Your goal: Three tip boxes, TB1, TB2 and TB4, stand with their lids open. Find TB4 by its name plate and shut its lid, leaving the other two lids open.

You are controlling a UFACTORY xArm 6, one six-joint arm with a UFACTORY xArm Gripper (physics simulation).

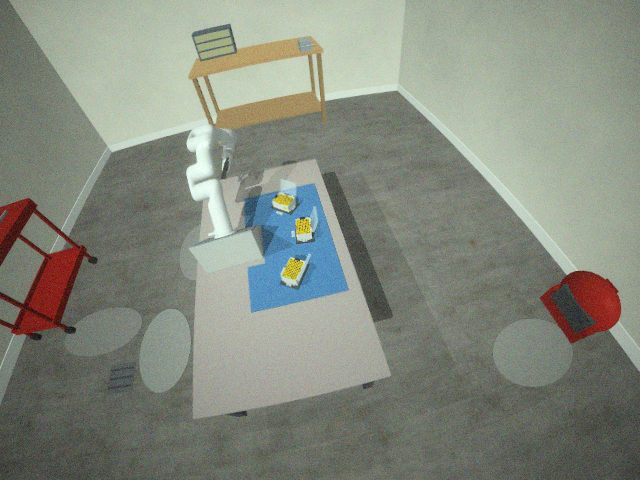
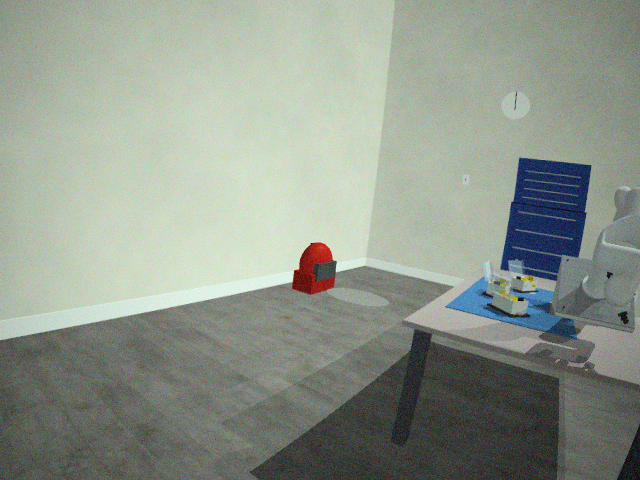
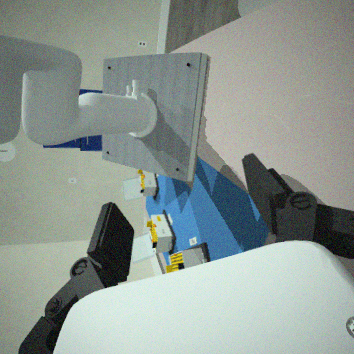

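Seen in the pictures: gripper, fingertip midpoint: (image 1: 224, 174) (image 3: 181, 195); arm's base at its link origin: (image 1: 225, 235) (image 2: 595, 287) (image 3: 138, 114).
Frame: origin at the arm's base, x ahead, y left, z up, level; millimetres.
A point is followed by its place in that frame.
Three white tip boxes with yellow tips stand on the blue mat (image 1: 268, 298) @(y -389, x 125, z -132 mm) (image 2: 467, 303) @(y 230, x 551, z -132 mm), lids raised. The box at the shelf end (image 1: 284, 204) (image 2: 510, 304) @(y 276, x 381, z -89 mm) (image 3: 194, 256) @(y 242, x 323, z -103 mm) has a clear lid (image 1: 288, 187) @(y 261, x 434, z -31 mm). The middle box (image 1: 303, 229) (image 2: 497, 287) (image 3: 163, 231) has its lid (image 1: 314, 219) @(y -53, x 499, z -48 mm) (image 3: 143, 247) @(y -64, x 496, z -40 mm) up. The third box (image 1: 294, 272) (image 2: 523, 284) @(y -235, x 299, z -89 mm) (image 3: 149, 184) @(y -241, x 292, z -96 mm) has its lid (image 1: 308, 261) @(y -350, x 371, z 9 mm) (image 3: 132, 189) @(y -347, x 350, z -35 mm) up. The plates are too small to read, so I cannot tell which is TB4. My gripper (image 1: 225, 166) @(y 490, x 63, z 49 mm) (image 3: 181, 195) @(y 490, x 63, z 49 mm) is open and empty, high and apart from the boxes.
The arm's grey base plate (image 1: 227, 252) @(y -120, x -8, z -5 mm) (image 3: 150, 65) @(y 31, x -134, z -20 mm) stands beside the mat on the pale table (image 1: 289, 356) @(y -706, x 143, z -135 mm) (image 2: 439, 322) @(y 556, x 617, z -135 mm). A wooden shelf table (image 1: 258, 55) stands beyond the table's far end. A red cart (image 1: 32, 205) and a red helmet-shaped object (image 1: 594, 302) (image 2: 316, 258) stand away from the table.
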